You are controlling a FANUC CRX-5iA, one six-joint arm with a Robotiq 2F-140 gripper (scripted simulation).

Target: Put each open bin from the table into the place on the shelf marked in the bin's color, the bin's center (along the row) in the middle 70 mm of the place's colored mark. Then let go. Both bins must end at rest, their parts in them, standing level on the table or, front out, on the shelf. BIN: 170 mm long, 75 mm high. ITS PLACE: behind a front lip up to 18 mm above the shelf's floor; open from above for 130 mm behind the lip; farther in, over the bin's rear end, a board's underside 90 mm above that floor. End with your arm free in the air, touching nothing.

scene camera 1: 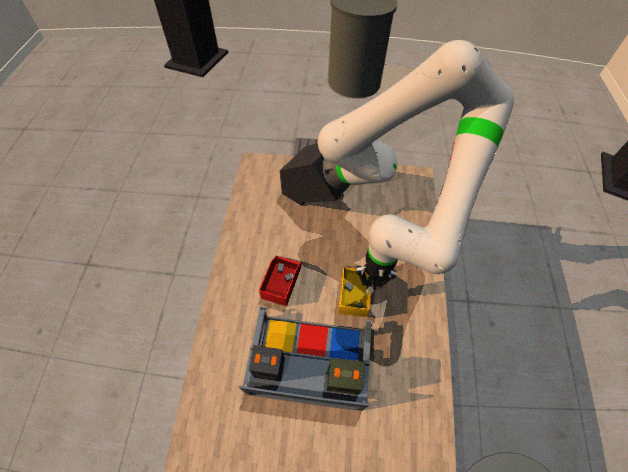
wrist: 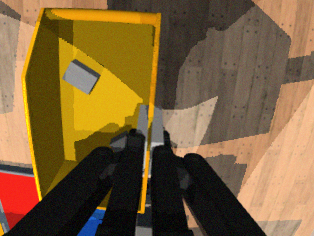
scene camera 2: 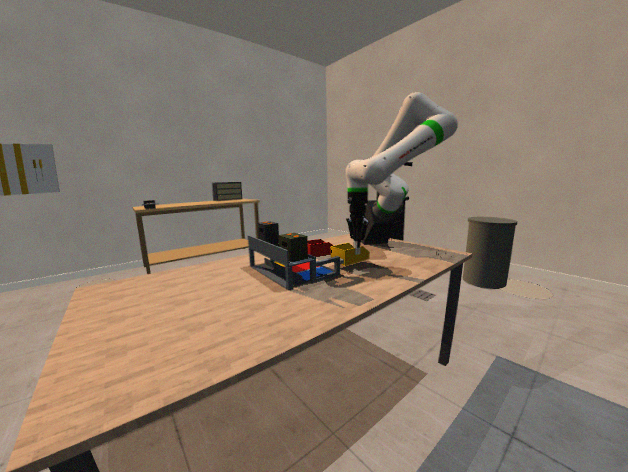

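My gripper (wrist: 149,119), grey part (wrist: 79,75), yellow bin (wrist: 64,125). Red bin out of frame in the wrist view. Red bin (scene camera 1: 275,288), yellow bin (scene camera 1: 358,294).
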